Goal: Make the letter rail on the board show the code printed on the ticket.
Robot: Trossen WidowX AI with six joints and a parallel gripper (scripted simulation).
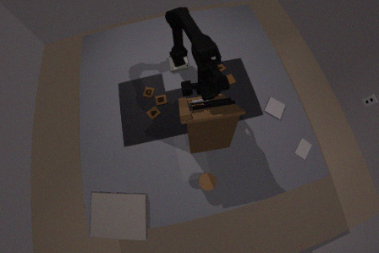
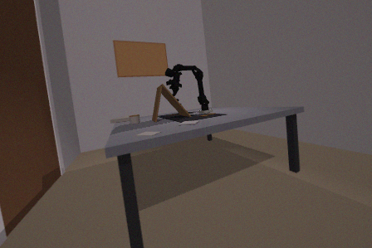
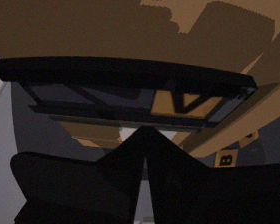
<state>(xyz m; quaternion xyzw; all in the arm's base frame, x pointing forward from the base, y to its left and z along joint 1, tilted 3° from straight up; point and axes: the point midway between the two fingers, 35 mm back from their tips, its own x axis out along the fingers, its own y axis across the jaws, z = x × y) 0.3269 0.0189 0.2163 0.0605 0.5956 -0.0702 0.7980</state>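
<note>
My gripper tip is now 22 cm past the letter tile, 24 cm to the left of it and 19 cm above it. Round my gripper tip: white box: 36 cm ahead, 56 cm to the right, 17 cm below; white ticket: 3 cm behind, 10 cm below; dark mat: 14 cm behind, 4 cm to the right, 19 cm below.
</note>
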